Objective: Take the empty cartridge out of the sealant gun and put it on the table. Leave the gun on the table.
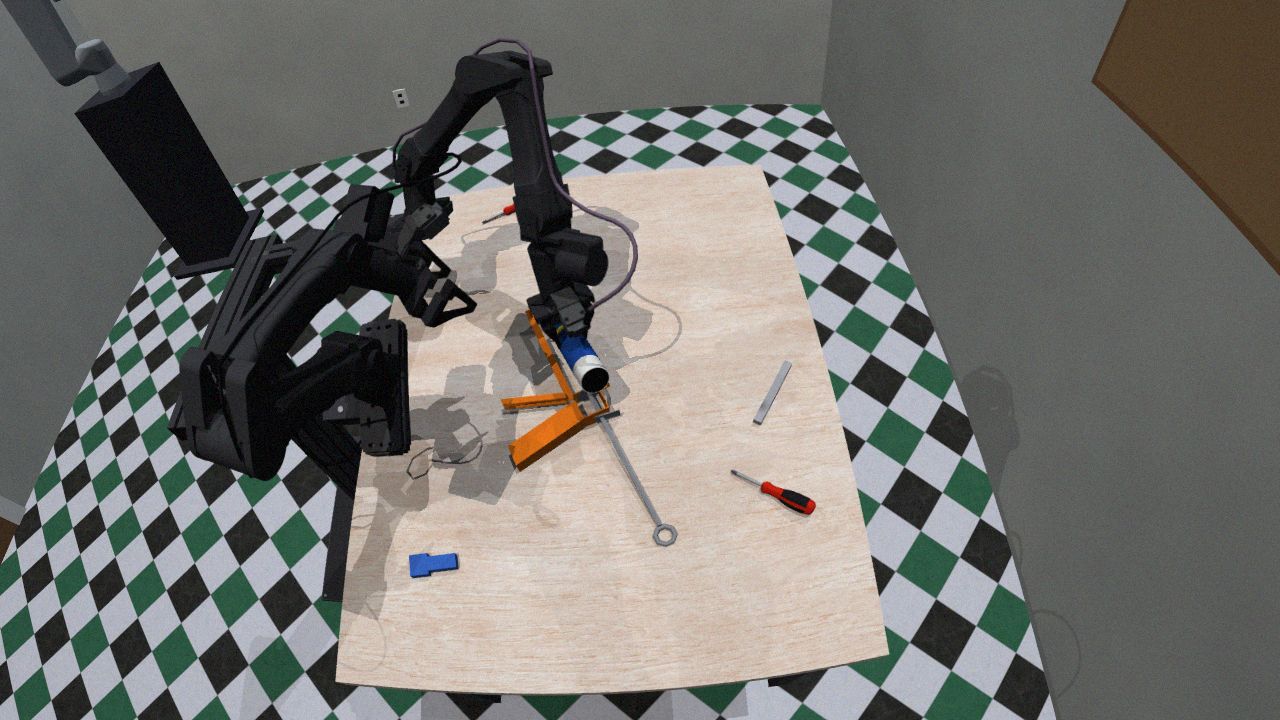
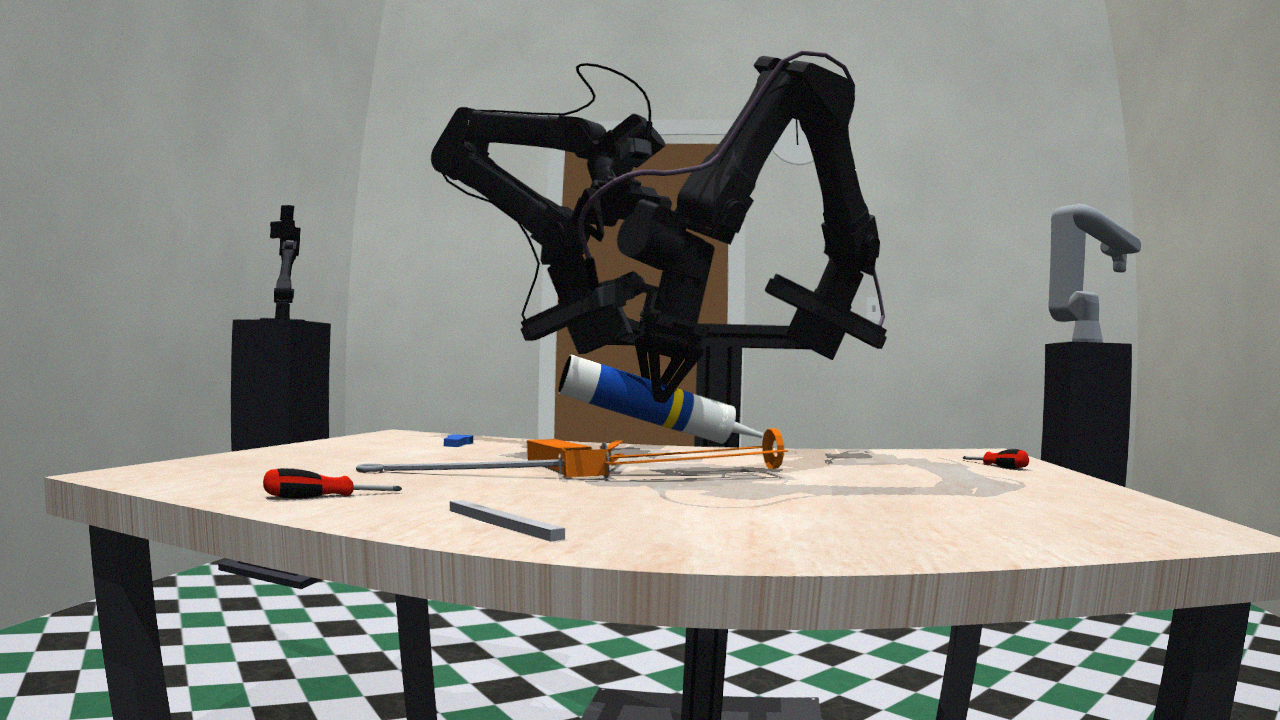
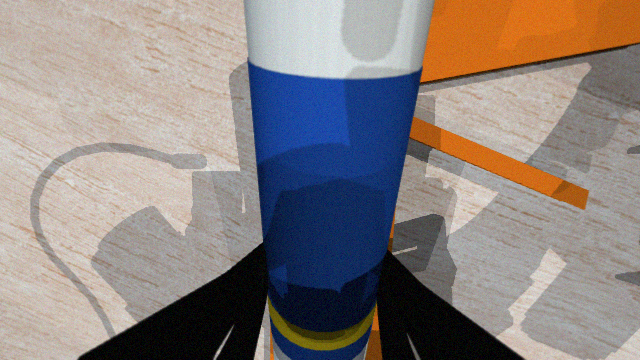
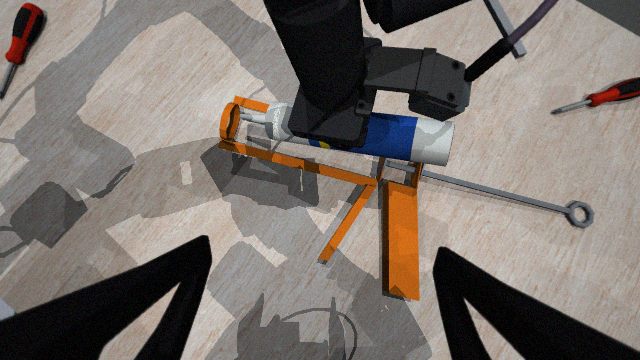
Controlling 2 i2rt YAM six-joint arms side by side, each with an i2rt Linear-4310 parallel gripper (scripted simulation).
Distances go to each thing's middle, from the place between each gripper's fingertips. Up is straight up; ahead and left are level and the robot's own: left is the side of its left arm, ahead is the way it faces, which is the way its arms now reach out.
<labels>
My left hand is 110 mm to the left of the orange sealant gun (image 2: pixel 579 462) and 80 mm above it. Also, from my left hand: grey bar (image 2: pixel 538 529) (350 mm ahead, 80 mm to the right, 100 mm below).
I see my right gripper (image 1: pixel 461 289) 14 cm short of the orange sealant gun, 5 cm to the left of it and 30 cm above it. From my right hand the other things lie so: grey bar 49 cm ahead, 2 cm to the right, 32 cm below.
</labels>
